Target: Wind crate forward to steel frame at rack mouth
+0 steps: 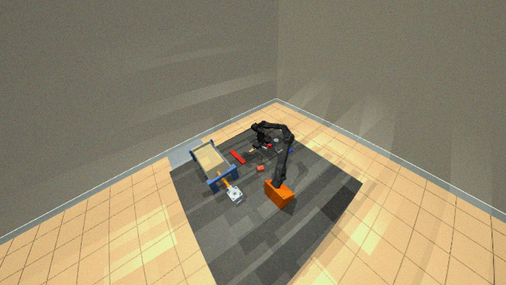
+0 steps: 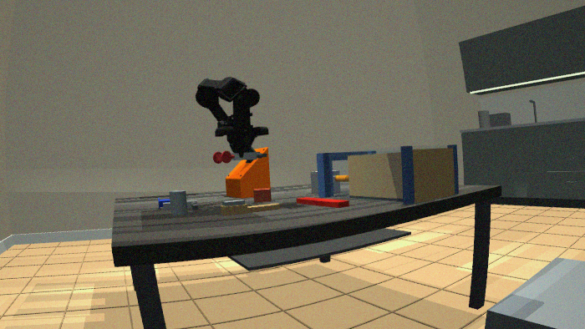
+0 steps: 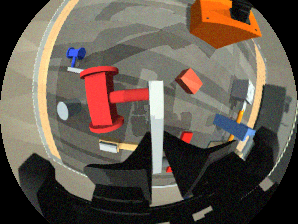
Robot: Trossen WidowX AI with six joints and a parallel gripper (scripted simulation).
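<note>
Now: gripper tip 420 mm to the right of the grey winch, 210 mm past it and 130 mm above it. From my gripper tip the other things lie so: wooden-handled tool: 150 mm ahead, 140 mm below, 50 mm to the right; blue-tipped tool: 230 mm to the right, 150 mm below, 80 mm behind; flat red bar: 180 mm to the left, 170 mm ahead, 150 mm below.
</note>
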